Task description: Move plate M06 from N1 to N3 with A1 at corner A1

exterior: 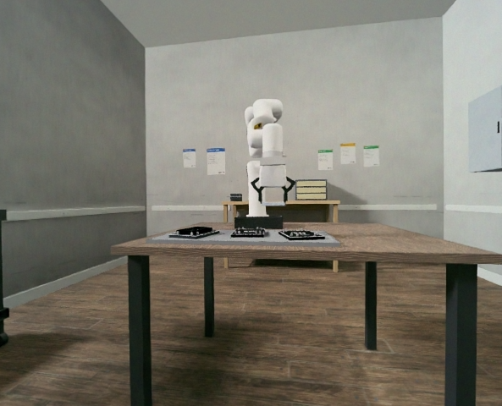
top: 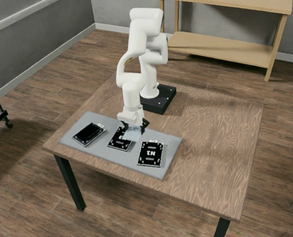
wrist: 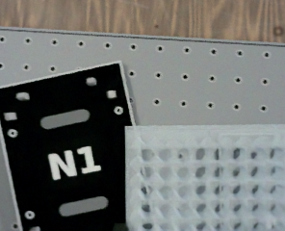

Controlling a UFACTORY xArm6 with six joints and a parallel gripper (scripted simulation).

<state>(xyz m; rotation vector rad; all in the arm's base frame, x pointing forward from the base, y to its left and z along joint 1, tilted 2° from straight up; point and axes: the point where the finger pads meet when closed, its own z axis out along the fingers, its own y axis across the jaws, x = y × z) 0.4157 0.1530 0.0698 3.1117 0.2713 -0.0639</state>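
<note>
The nest N3 is 1 cm behind my hand, 10 cm to the right of it and 13 cm below it. The rest, counted from my hand: black plate: 6 cm ahead, 29 cm to the right, 11 cm below; white well plate: 1 cm below; nest N1: 1 cm ahead, 10 cm to the left, 13 cm below.
</note>
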